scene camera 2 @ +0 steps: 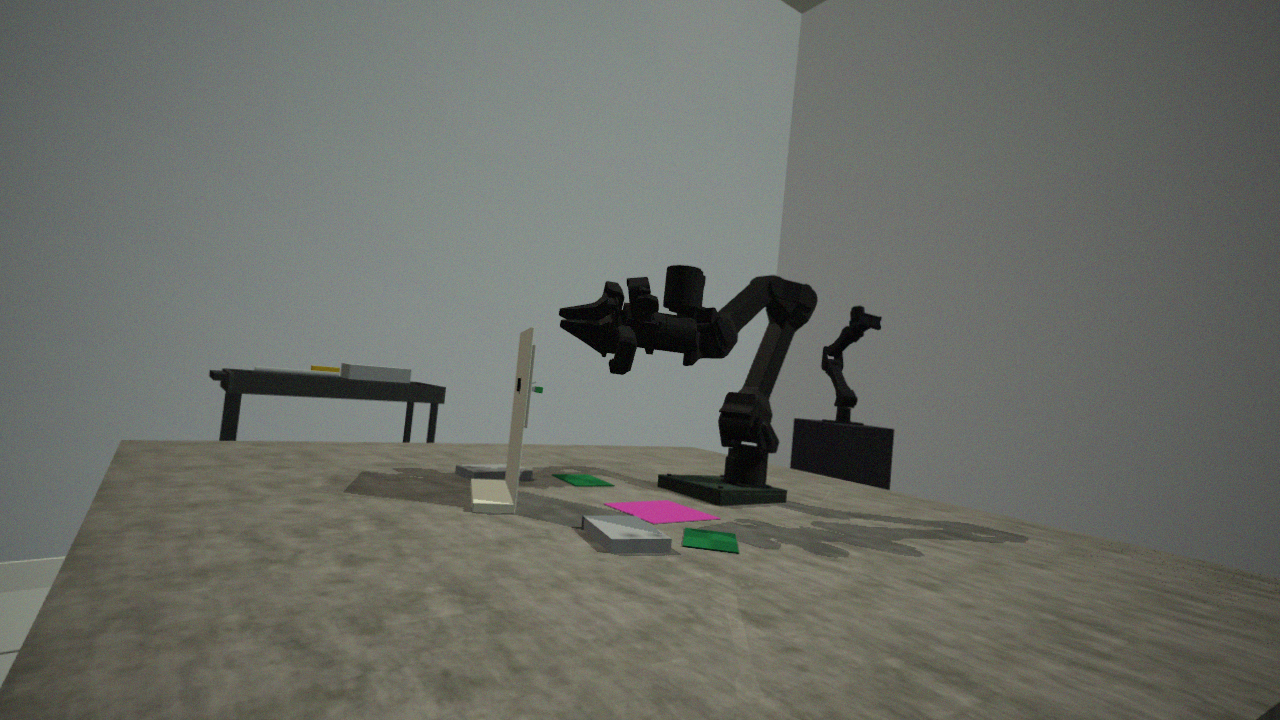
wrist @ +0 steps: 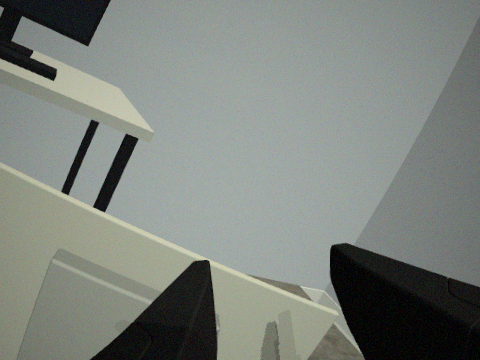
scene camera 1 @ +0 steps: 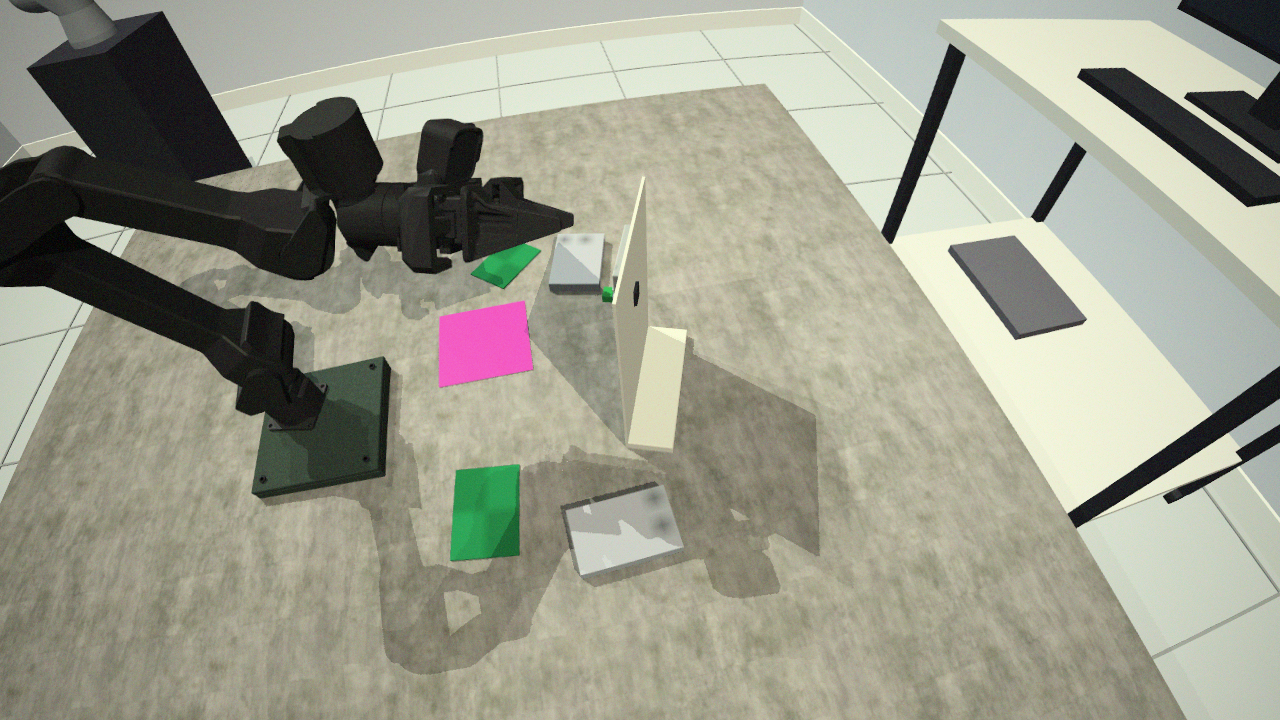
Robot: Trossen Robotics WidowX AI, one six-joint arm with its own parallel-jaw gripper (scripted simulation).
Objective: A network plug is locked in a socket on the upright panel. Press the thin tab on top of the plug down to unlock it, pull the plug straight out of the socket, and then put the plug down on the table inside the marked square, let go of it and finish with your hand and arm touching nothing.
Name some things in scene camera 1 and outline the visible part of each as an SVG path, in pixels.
My gripper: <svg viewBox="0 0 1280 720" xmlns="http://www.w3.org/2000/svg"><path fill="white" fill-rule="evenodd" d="M382 208L382 223L385 235L387 235L393 245L397 246L397 251L402 252L402 260L408 265L410 270L415 273L438 274L452 268L452 260L448 257L437 257L437 249L440 249L440 254L453 254L462 250L463 260L467 263L560 232L562 229L574 225L573 213L525 199L522 178L493 177L484 186L482 185L481 178L471 178L475 172L476 162L480 159L484 134L473 123L461 123L454 119L428 120L423 125L417 159L417 181L412 183L396 182L385 195Z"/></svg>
A green patch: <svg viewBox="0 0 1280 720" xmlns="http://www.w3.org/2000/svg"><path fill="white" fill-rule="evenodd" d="M519 464L456 470L450 561L502 558L519 555Z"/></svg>
